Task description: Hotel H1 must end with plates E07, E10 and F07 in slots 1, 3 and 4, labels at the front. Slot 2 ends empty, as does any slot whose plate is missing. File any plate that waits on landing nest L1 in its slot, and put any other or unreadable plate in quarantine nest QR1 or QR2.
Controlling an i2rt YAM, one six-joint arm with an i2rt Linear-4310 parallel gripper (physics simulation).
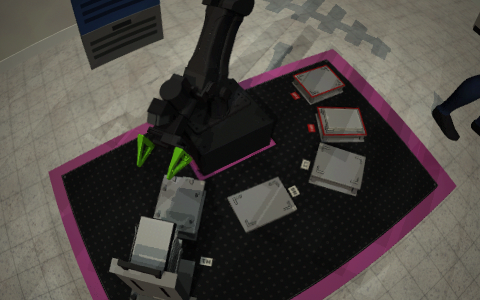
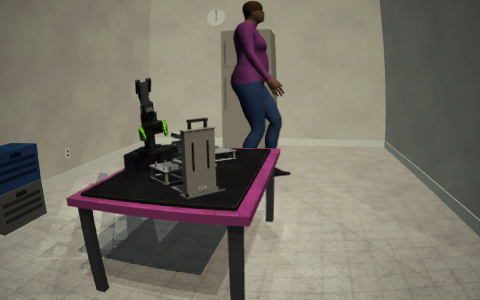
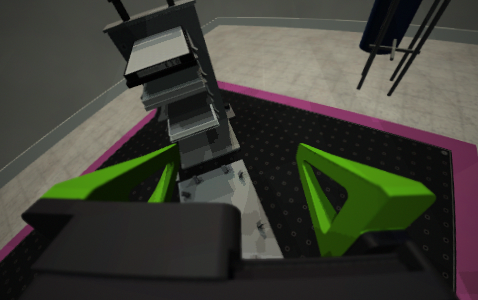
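Seen in the pictures: gripper, fingertip midpoint: (image 1: 152, 172) (image 2: 156, 137) (image 3: 238, 150); arm's base at its link origin: (image 1: 218, 112) (image 2: 150, 149).
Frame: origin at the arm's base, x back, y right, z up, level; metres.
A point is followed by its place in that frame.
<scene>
Hotel H1 (image 1: 170, 282) @[x -0.401, y 0.415, z 0.164 m] (image 2: 200, 165) @[x -0.359, y 0.465, z 0.021 m] (image 3: 199, 25) @[x -0.290, y 0.489, z 0.130 m] stands upright at the table's near left. A white-topped plate (image 1: 155, 237) @[x -0.288, y 0.380, z 0.138 m] (image 3: 159, 50) @[x -0.279, y 0.382, z 0.138 m] sits in its top level with a dark label facing front; I cannot read it. Two lower levels show below; I cannot tell surely which hold plates. Landing nest L1 (image 1: 339, 167) @[x -0.353, y -0.187, z -0.043 m] is bare. One red-rimmed quarantine nest (image 1: 318, 81) @[x -0.051, y -0.404, z -0.053 m] is bare; the other (image 1: 345, 138) @[x -0.275, y -0.319, z -0.088 m] bears a pale plate (image 1: 343, 120) @[x -0.237, y -0.332, z -0.038 m]. Their tags are unreadable. My gripper (image 1: 155, 171) @[x -0.127, y 0.290, z 0.108 m] (image 2: 154, 136) @[x -0.127, y 0.290, z 0.108 m] (image 3: 238, 150) @[x -0.127, y 0.290, z 0.108 m] is open and empty, raised before the hotel.
A bare pegged nest (image 1: 180, 200) @[x -0.161, y 0.248, z -0.033 m] (image 3: 225, 195) @[x -0.174, y 0.287, z -0.033 m] stands directly before the hotel. A low flat nest (image 1: 262, 205) @[x -0.289, y 0.062, z -0.081 m] lies mid-table. The magenta table edge (image 1: 65, 210) @[x 0.065, y 0.586, z -0.105 m] (image 2: 165, 212) @[x -0.252, y 0.651, z -0.112 m] (image 3: 350, 112) @[x 0.001, y 0.615, z -0.105 m] surrounds the black mat. A person (image 2: 250, 55) stands behind the table.
</scene>
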